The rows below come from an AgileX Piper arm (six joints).
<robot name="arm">
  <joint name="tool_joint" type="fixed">
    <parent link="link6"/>
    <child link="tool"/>
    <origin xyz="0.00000 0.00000 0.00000" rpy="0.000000 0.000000 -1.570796"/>
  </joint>
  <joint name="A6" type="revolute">
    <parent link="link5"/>
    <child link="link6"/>
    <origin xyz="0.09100 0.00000 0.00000" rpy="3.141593 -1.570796 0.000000"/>
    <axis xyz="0 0 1"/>
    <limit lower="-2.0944" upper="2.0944"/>
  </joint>
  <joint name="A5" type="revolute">
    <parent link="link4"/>
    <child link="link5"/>
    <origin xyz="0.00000 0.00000 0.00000" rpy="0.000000 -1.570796 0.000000"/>
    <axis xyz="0 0 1"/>
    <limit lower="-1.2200" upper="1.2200"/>
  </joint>
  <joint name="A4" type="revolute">
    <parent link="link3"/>
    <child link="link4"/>
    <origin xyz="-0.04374 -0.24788 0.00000" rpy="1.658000 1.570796 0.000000"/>
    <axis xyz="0 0 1"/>
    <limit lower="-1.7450" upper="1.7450"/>
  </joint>
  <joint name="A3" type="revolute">
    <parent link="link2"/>
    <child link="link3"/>
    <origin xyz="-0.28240 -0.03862 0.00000" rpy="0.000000 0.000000 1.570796"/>
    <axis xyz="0 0 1"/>
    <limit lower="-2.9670" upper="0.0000"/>
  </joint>
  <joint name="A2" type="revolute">
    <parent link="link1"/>
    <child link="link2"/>
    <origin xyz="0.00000 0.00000 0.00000" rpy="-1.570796 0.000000 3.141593"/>
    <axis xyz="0 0 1"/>
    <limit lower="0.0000" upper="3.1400"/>
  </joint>
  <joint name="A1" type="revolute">
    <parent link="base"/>
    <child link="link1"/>
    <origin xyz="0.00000 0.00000 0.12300" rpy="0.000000 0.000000 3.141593"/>
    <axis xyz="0 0 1"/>
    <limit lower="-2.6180" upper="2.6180"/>
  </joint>
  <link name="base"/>
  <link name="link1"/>
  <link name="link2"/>
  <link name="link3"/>
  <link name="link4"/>
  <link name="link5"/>
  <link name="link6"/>
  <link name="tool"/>
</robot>
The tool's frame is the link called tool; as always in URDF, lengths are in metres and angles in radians.
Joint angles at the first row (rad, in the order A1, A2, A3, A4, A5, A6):
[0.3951, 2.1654, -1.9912, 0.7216, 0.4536, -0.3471]
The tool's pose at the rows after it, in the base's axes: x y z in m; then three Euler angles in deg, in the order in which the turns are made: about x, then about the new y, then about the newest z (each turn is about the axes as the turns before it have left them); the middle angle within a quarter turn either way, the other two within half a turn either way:
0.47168 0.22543 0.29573 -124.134 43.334 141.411
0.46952 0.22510 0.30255 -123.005 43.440 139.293
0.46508 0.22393 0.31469 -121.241 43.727 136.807
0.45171 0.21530 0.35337 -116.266 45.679 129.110
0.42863 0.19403 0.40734 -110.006 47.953 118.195
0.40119 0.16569 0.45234 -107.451 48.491 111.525
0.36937 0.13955 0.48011 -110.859 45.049 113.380
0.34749 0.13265 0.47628 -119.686 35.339 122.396
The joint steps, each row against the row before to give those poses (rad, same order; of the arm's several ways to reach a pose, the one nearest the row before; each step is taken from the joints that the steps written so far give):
[0.0000, 0.0070, -0.0023, 0.0063, 0.0000, -0.0031]
[0.0000, -0.0116, -0.0021, 0.0108, 0.0039, -0.0291]
[0.0000, -0.0234, 0.0000, 0.0116, 0.0050, -0.0255]
[-0.0065, -0.0739, -0.0045, 0.0010, 0.0069, -0.0523]
[-0.0265, -0.1110, -0.0082, -0.0128, 0.0352, -0.0688]
[-0.0481, -0.1076, -0.0107, -0.0238, 0.0954, -0.0320]
[-0.0591, -0.0952, -0.0038, -0.0046, 0.1842, 0.0206]
[-0.0277, -0.0325, 0.0000, 0.0012, 0.2474, 0.0643]

